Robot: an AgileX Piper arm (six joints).
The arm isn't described. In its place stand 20 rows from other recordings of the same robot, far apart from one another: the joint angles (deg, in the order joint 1, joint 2, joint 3, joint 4, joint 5, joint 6), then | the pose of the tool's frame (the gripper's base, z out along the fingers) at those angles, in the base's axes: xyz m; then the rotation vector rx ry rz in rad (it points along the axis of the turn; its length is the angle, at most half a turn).
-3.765, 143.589, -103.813, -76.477, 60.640, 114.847 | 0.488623 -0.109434 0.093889 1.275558 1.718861 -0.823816
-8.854, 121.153, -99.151, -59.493, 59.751, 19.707 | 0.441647 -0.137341 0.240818 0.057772 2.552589 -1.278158
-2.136, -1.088, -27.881, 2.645, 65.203, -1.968 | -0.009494 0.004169 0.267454 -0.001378 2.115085 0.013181
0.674, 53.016, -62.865, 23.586, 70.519, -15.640 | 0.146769 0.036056 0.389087 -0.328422 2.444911 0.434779
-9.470, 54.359, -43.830, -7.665, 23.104, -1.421 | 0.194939 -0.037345 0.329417 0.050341 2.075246 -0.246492
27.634, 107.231, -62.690, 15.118, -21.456, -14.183 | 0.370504 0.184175 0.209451 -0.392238 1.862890 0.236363
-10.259, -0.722, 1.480, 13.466, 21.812, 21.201 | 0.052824 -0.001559 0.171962 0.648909 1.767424 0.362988
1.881, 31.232, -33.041, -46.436, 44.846, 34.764 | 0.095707 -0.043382 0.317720 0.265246 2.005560 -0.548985
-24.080, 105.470, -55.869, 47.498, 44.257, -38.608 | 0.313795 -0.088952 0.148128 0.480092 2.703975 0.680960
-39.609, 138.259, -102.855, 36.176, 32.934, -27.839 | 0.411120 -0.302311 0.101142 0.815753 2.375892 0.171708
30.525, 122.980, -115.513, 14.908, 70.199, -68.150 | 0.389207 0.255060 0.266040 -2.052268 1.856104 0.204072
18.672, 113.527, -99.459, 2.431, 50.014, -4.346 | 0.421557 0.145582 0.270675 -0.496903 2.559831 0.141720
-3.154, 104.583, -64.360, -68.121, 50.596, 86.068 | 0.353930 -0.084852 0.205180 0.894001 2.178408 -0.825874
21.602, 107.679, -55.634, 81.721, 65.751, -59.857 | 0.273080 0.196440 0.176289 -0.599477 2.494501 1.696390
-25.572, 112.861, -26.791, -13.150, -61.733, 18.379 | 0.269201 -0.108604 0.093451 0.487311 1.849172 0.034600
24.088, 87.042, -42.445, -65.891, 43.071, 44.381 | 0.266215 0.056883 0.202188 -0.592042 2.402065 -0.802190
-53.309, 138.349, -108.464, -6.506, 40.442, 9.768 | 0.300277 -0.414179 0.113891 1.357996 2.398018 -0.341859
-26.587, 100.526, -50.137, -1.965, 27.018, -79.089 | 0.275523 -0.139478 0.143787 -1.341036 2.625444 -0.381535
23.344, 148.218, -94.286, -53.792, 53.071, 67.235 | 0.432023 0.122524 -0.005157 0.129783 2.664984 -0.850509
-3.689, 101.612, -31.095, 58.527, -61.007, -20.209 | 0.269740 -0.085418 0.149825 0.870415 1.660356 -0.645600
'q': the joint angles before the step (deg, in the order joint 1, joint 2, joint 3, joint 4, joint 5, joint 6). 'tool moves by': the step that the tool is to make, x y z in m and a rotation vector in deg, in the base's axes. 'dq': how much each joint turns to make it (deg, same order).
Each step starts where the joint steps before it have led.
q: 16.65, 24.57, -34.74, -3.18, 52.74, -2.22
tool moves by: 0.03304, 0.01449, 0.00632, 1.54, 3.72, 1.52
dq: 0.00, 9.99, -3.04, 3.52, -3.85, -1.14
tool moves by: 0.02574, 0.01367, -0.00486, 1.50, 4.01, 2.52
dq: 0.00, 7.67, -1.33, 5.02, -2.81, -3.29
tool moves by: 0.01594, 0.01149, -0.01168, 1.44, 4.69, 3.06
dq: -0.01, 5.55, 0.01, 5.90, -1.01, -4.60
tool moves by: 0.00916, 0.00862, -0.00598, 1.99, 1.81, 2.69
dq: 0.00, 3.21, 0.00, 5.54, -1.28, -4.72
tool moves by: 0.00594, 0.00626, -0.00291, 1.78, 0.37, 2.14
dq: 0.01, 1.98, 0.00, 4.63, -1.24, -4.28
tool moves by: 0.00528, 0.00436, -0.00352, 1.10, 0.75, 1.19
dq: 0.00, 1.81, 0.00, 3.07, -0.75, -2.72
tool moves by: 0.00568, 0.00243, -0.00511, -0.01, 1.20, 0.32
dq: 0.00, 1.93, 0.00, 1.03, -0.54, -1.02
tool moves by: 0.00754, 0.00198, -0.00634, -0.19, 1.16, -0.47
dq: 0.00, 2.32, 0.00, 0.40, -1.22, -0.18
